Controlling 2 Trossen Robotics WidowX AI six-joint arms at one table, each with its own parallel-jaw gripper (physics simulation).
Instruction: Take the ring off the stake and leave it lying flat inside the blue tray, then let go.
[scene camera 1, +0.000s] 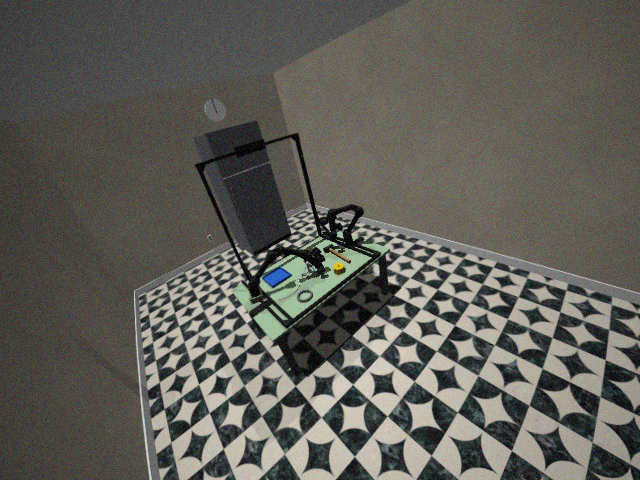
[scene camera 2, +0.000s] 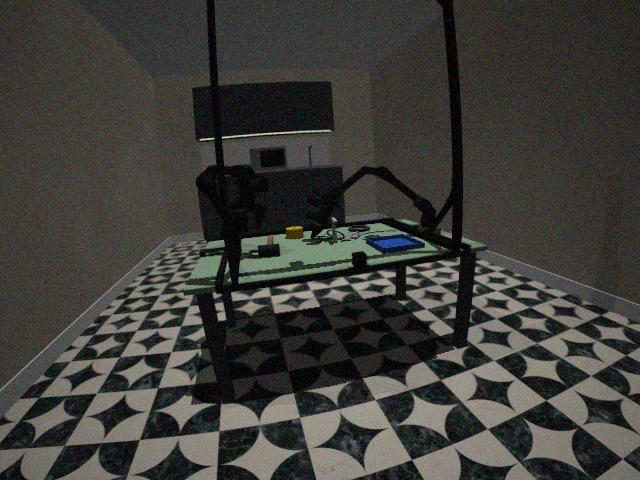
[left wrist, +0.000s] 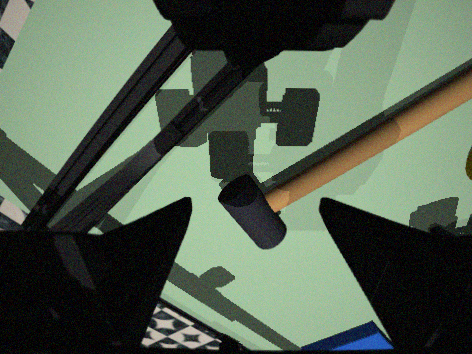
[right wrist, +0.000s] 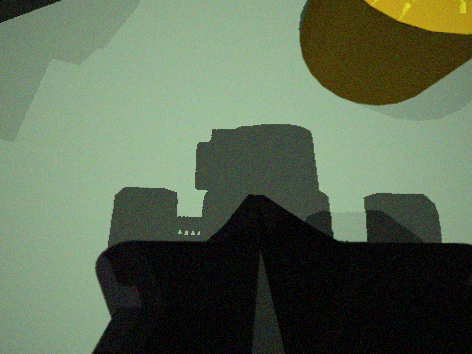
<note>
My left gripper (left wrist: 255, 203) is open, holding nothing. Also in view: a hammer (left wrist: 256, 213). My right gripper (right wrist: 254, 202) is shut, holding nothing. Also in view: a yellow disc (right wrist: 377, 60). I also see a blue tray (left wrist: 367, 331).
</note>
